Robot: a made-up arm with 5 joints.
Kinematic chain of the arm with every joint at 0, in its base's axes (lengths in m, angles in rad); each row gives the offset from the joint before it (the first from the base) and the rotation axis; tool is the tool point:
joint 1: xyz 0 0 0.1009 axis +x
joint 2: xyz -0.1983 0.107 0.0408 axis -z
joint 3: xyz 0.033 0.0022 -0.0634 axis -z
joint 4: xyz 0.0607 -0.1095 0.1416 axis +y
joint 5: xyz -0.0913 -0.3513 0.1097 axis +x
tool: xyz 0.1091 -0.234 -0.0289
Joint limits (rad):
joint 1: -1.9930..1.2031
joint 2: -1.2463..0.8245
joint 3: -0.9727..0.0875
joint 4: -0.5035..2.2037
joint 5: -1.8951..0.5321
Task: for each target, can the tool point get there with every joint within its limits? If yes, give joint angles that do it. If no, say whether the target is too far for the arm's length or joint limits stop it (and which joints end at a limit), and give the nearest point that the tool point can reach.
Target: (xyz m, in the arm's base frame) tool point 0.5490 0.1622 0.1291
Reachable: yes | joints -0.3486 -0.5907 -0.7318 1.7145 -0.2330
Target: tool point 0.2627 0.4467 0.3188
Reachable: yes | joints -1.6891 -0.7369 -0.0975 -0.2654 -1.0976
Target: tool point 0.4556 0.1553 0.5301
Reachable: yes | joints 0.2405 -0.7788 -0.7056 0.3517 -0.9572
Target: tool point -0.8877 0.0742 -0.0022
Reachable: no: joint limits stop it (at a limit: joint 1, joint 2, joint 3, joint 5) | nearest point -0.6695 -0.2128 -0.1754 | short by 0.400 m
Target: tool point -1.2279 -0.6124 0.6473
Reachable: no: too far | nearest point -0.7169 -0.3334 0.3984 | short by 0.633 m
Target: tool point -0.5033 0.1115 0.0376
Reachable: no: joint limits stop it (at a limit: joint 1, joint 2, joint 3, joint 4, joint 5) | nearest point -0.5553 0.4293 0.0169 | short by 0.323 m
